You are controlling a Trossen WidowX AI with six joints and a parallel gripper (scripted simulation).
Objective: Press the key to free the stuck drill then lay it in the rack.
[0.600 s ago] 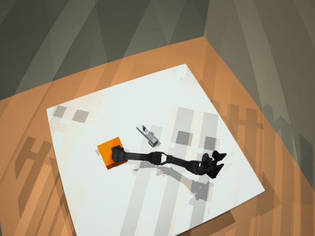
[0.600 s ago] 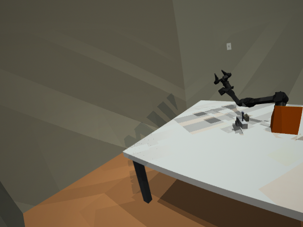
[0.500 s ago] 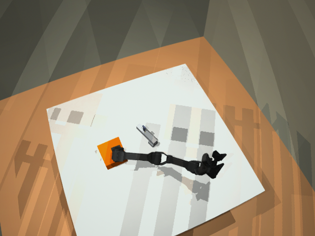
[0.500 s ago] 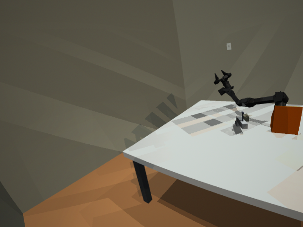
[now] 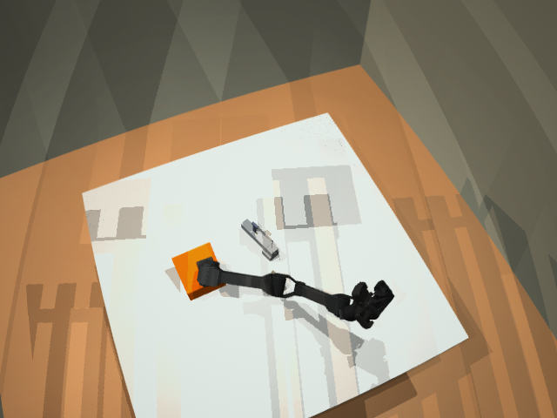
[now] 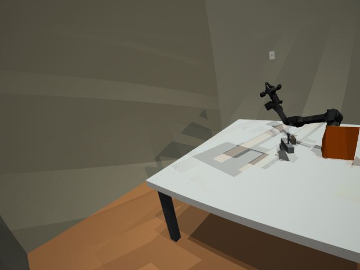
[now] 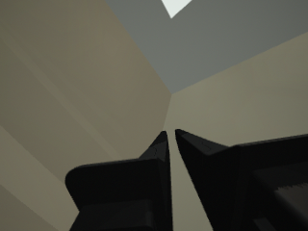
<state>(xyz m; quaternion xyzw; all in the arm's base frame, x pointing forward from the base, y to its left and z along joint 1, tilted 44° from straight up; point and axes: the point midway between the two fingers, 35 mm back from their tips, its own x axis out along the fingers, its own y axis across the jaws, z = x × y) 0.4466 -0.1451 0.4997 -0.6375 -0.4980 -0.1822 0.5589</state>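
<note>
Now: gripper tip 550 mm to the right of the blue key, 290 mm above it and 240 mm past it. Round my gripper tip: drill (510 mm to the left, 340 mm below, 220 mm behind); rack (370 mm below, 340 mm to the left, 240 mm behind).
</note>
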